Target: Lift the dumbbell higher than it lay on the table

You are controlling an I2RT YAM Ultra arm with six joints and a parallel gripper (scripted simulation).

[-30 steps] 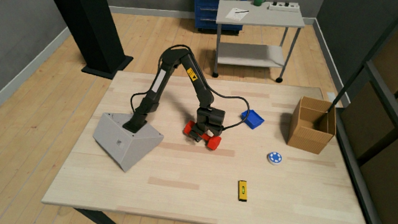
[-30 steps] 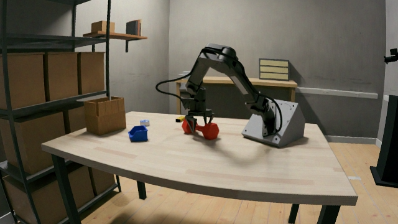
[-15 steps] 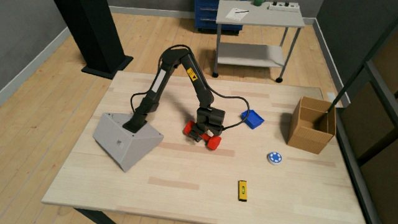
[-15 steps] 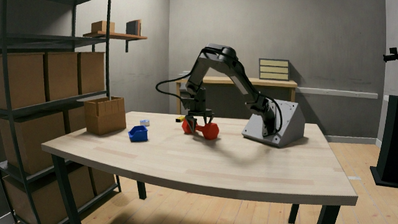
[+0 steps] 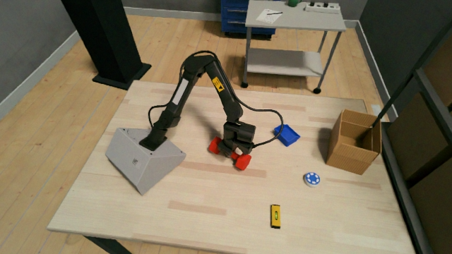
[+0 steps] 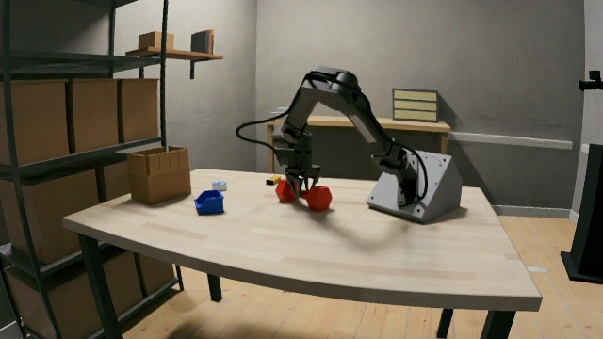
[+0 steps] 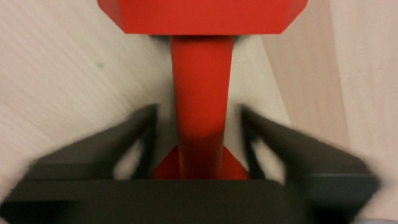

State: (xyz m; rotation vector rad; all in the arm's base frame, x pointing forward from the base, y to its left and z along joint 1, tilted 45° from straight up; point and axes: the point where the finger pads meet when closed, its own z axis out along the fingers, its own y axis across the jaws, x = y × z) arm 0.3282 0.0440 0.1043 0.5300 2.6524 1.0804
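Right now my hand is right at the red dumbbell. Also, from my hand: cardboard box (510 mm ahead, 210 mm to the left, 40 mm above); then blue bin (220 mm ahead, 200 mm to the left, 10 mm below).
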